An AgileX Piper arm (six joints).
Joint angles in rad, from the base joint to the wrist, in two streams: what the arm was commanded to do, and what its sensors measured. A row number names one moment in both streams.
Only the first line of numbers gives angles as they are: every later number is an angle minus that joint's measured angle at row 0.
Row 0, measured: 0.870 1.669 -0.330 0.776 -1.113 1.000
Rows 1 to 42, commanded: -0.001 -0.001 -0.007 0.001 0.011 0.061; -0.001 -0.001 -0.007 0.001 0.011 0.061; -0.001 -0.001 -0.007 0.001 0.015 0.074; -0.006 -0.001 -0.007 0.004 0.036 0.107; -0.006 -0.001 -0.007 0.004 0.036 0.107; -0.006 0.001 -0.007 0.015 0.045 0.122; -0.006 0.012 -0.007 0.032 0.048 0.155; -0.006 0.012 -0.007 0.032 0.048 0.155; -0.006 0.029 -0.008 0.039 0.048 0.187; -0.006 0.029 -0.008 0.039 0.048 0.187; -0.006 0.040 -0.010 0.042 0.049 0.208; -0.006 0.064 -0.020 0.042 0.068 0.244; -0.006 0.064 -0.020 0.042 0.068 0.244; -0.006 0.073 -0.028 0.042 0.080 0.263; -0.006 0.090 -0.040 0.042 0.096 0.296; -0.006 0.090 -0.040 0.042 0.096 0.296; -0.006 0.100 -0.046 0.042 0.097 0.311; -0.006 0.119 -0.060 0.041 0.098 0.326; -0.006 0.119 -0.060 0.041 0.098 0.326; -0.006 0.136 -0.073 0.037 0.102 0.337; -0.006 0.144 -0.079 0.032 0.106 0.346; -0.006 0.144 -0.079 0.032 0.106 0.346; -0.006 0.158 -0.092 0.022 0.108 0.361; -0.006 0.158 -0.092 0.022 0.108 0.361; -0.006 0.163 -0.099 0.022 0.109 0.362; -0.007 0.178 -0.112 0.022 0.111 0.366; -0.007 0.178 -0.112 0.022 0.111 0.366; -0.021 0.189 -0.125 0.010 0.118 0.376; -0.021 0.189 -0.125 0.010 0.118 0.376; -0.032 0.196 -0.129 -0.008 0.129 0.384; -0.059 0.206 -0.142 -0.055 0.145 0.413; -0.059 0.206 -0.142 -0.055 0.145 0.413; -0.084 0.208 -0.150 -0.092 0.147 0.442; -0.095 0.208 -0.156 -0.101 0.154 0.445; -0.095 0.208 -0.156 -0.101 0.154 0.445; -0.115 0.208 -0.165 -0.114 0.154 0.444; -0.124 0.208 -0.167 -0.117 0.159 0.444; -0.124 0.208 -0.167 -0.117 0.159 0.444; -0.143 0.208 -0.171 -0.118 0.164 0.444; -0.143 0.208 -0.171 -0.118 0.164 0.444; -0.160 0.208 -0.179 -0.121 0.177 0.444; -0.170 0.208 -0.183 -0.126 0.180 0.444
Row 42, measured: -0.144 0.209 -0.168 -0.103 0.161 0.440
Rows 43 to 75, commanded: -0.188 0.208 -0.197 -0.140 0.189 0.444; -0.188 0.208 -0.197 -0.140 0.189 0.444; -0.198 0.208 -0.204 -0.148 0.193 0.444; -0.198 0.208 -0.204 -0.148 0.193 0.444; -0.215 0.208 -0.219 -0.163 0.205 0.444; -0.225 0.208 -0.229 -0.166 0.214 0.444; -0.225 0.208 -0.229 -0.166 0.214 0.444; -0.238 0.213 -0.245 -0.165 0.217 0.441; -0.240 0.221 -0.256 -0.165 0.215 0.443; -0.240 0.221 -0.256 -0.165 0.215 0.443; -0.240 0.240 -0.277 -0.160 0.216 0.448; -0.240 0.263 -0.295 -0.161 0.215 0.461; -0.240 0.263 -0.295 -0.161 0.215 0.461; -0.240 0.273 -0.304 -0.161 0.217 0.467; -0.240 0.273 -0.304 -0.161 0.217 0.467; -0.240 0.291 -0.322 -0.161 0.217 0.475; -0.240 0.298 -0.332 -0.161 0.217 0.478; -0.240 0.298 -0.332 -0.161 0.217 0.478; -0.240 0.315 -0.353 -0.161 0.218 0.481; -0.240 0.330 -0.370 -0.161 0.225 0.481; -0.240 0.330 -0.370 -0.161 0.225 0.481; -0.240 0.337 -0.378 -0.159 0.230 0.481; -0.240 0.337 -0.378 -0.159 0.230 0.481; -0.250 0.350 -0.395 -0.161 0.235 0.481; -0.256 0.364 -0.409 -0.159 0.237 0.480; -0.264 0.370 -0.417 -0.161 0.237 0.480; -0.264 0.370 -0.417 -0.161 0.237 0.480; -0.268 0.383 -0.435 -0.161 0.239 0.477; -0.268 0.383 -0.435 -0.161 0.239 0.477; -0.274 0.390 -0.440 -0.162 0.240 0.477; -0.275 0.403 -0.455 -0.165 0.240 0.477; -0.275 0.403 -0.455 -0.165 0.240 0.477; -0.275 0.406 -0.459 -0.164 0.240 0.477
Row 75, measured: -0.269 0.396 -0.438 -0.154 0.235 0.474
